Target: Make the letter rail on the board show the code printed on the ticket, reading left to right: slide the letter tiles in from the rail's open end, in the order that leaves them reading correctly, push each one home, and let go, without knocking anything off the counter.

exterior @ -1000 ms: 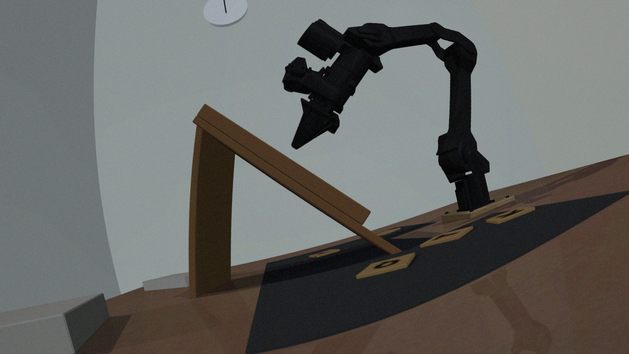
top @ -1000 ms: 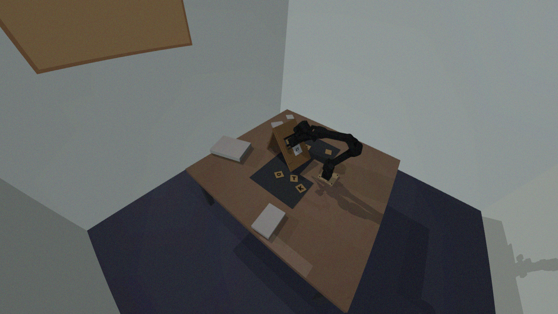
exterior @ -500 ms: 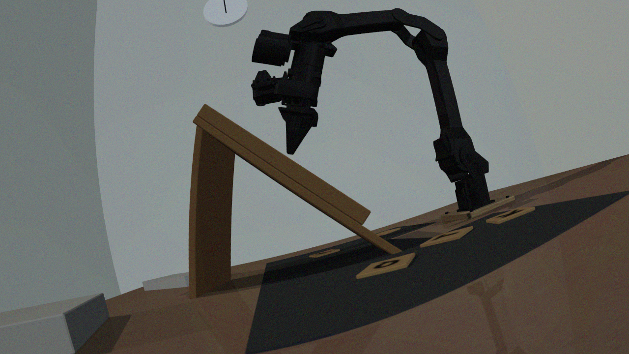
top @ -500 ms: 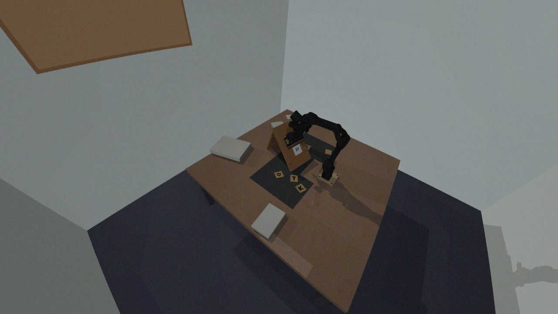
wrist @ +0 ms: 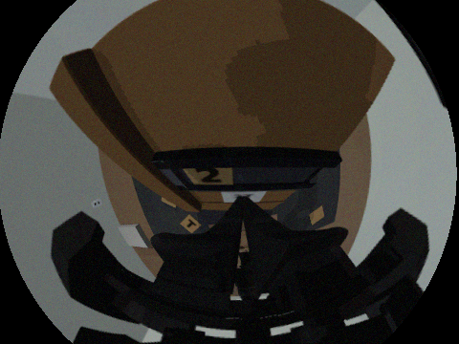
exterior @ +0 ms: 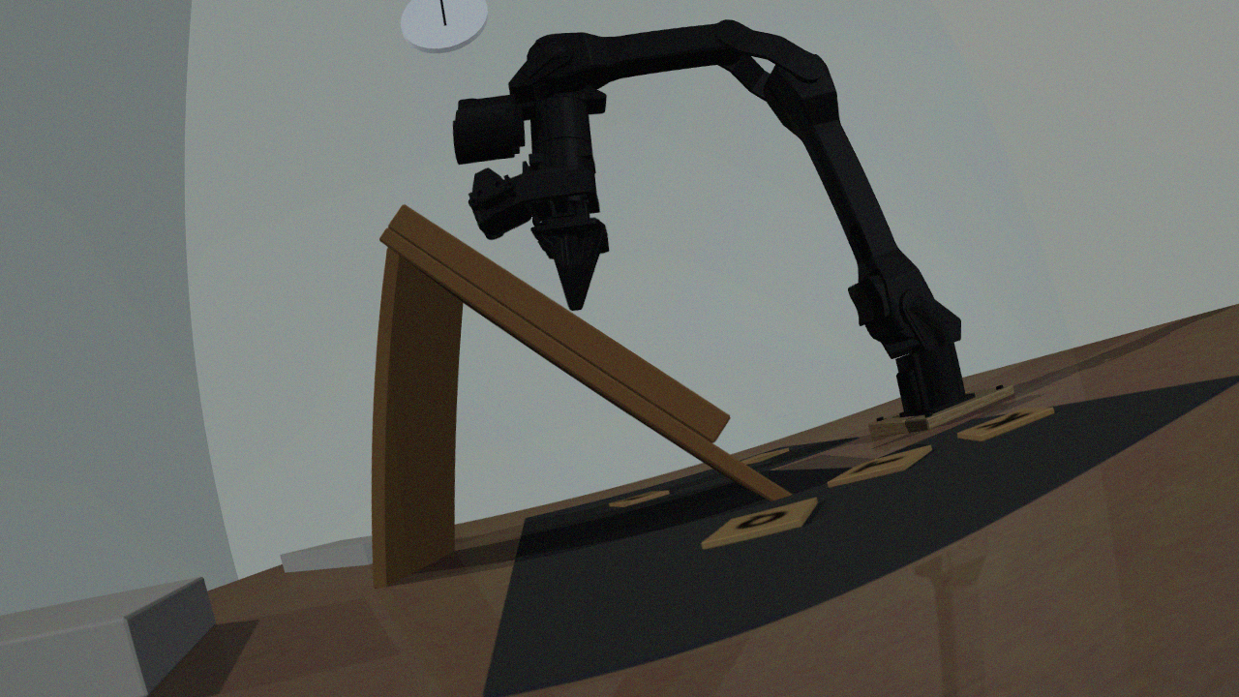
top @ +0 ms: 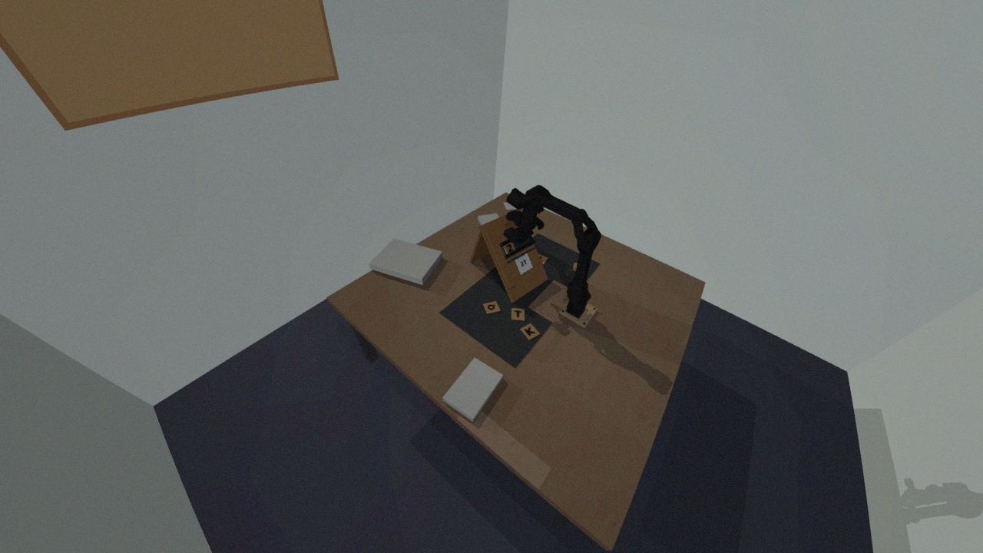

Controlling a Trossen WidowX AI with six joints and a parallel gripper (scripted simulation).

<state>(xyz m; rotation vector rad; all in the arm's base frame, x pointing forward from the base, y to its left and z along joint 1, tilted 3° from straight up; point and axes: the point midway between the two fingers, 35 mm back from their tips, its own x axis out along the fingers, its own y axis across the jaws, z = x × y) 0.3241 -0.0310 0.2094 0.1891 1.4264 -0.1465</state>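
Right now my gripper tip is 3 cm short of the tile marked 2, 3 cm to the right of it and 2 cm above it. Round my gripper tip: tile marked O: 4 cm behind, 23 cm to the left, 19 cm below; then white ticket: 3 cm behind, 9 cm below; then dark mat: 12 cm behind, 1 cm to the left, 19 cm below.
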